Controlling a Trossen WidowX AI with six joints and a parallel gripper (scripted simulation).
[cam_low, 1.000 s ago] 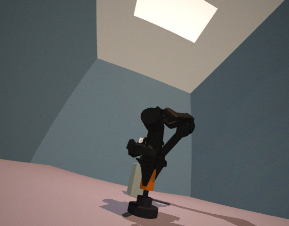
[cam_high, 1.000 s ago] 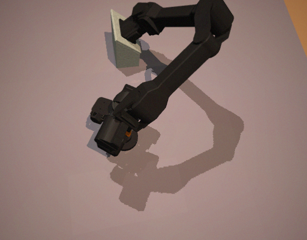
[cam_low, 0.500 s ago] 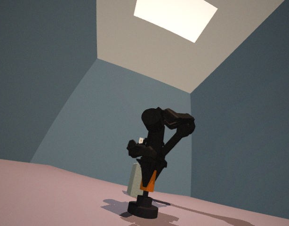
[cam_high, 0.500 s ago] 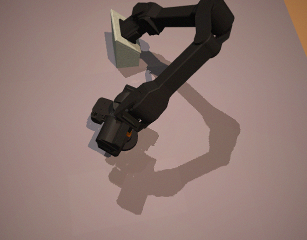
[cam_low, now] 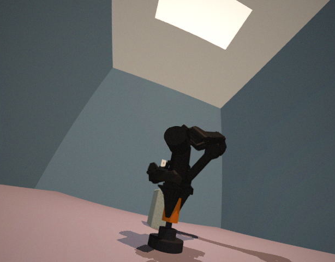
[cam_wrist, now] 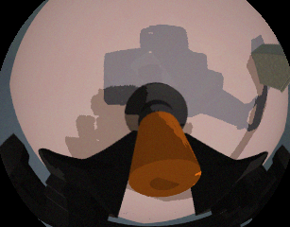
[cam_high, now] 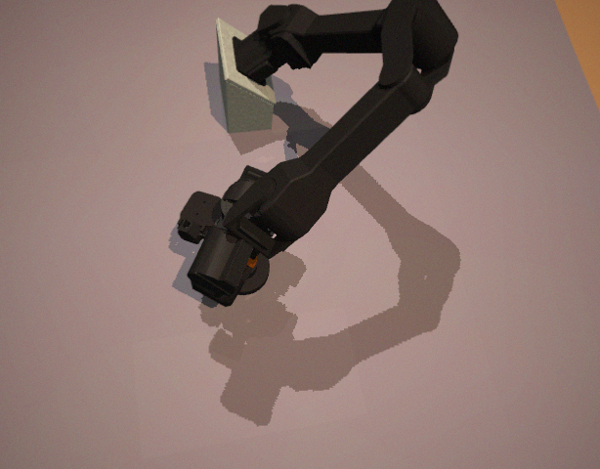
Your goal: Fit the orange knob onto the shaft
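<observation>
My gripper tip is 40 mm above the round pedestal. The rest, counted from my gripper tip: orange knob: 20 mm above.
</observation>
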